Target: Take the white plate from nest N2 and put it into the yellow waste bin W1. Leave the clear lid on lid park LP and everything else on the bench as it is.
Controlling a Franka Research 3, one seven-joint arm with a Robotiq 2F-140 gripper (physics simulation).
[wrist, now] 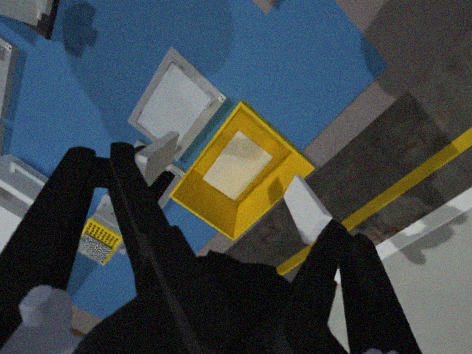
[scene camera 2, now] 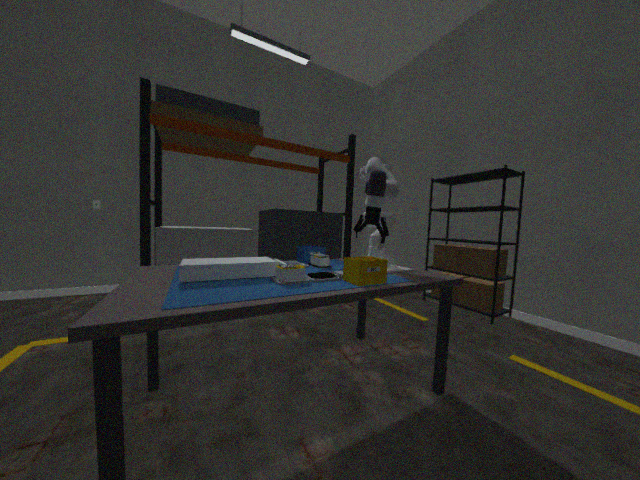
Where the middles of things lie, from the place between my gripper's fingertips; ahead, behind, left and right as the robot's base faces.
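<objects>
The yellow-topped box (wrist: 101, 239) is 40 cm ahead of my hand, 8 cm to the right of it and 13 cm below it. Going by their middles, of the things named here the box is the farthest from my hand. I also see the pale panel (wrist: 176, 104), which is 16 cm below my hand, 13 cm to the right of it and 5 cm ahead of it. As for the white plate (wrist: 242, 159), my hand is 17 cm above it, 5 cm short of it and 3 cm to the right of it.
</objects>
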